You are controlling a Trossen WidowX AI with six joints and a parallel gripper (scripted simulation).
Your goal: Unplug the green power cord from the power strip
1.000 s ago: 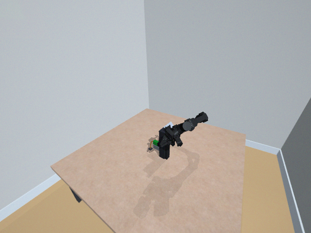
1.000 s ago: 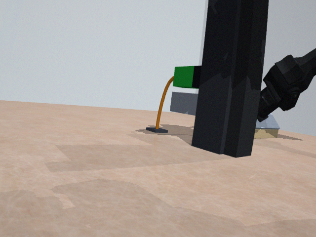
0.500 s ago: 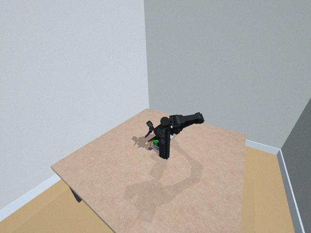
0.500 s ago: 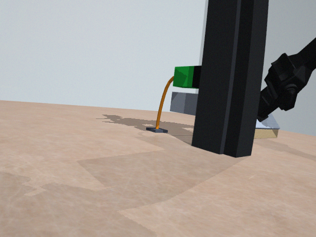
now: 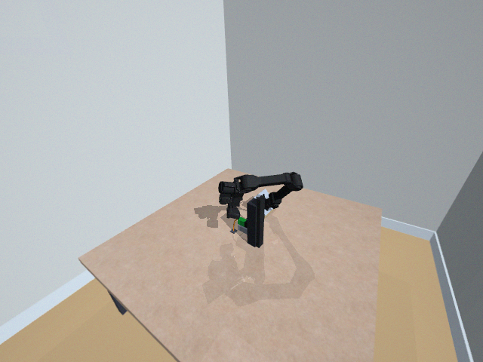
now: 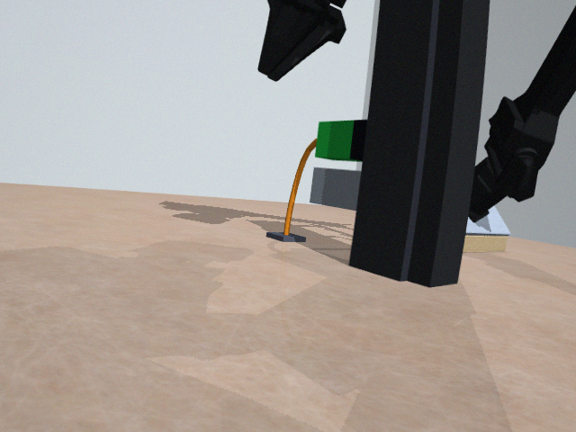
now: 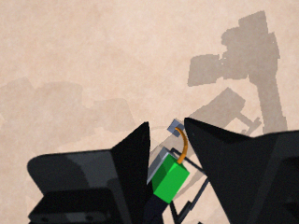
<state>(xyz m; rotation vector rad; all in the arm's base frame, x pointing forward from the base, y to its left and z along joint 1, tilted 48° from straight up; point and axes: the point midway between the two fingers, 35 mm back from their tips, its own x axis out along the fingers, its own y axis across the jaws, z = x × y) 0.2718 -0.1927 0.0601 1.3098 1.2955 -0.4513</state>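
Now: gripper tip 50 mm past the green plug, 80 mm to the right of it and 40 mm above it. Also, from my gripper tip: dark anchor plate: 60 mm behind, 160 mm below.
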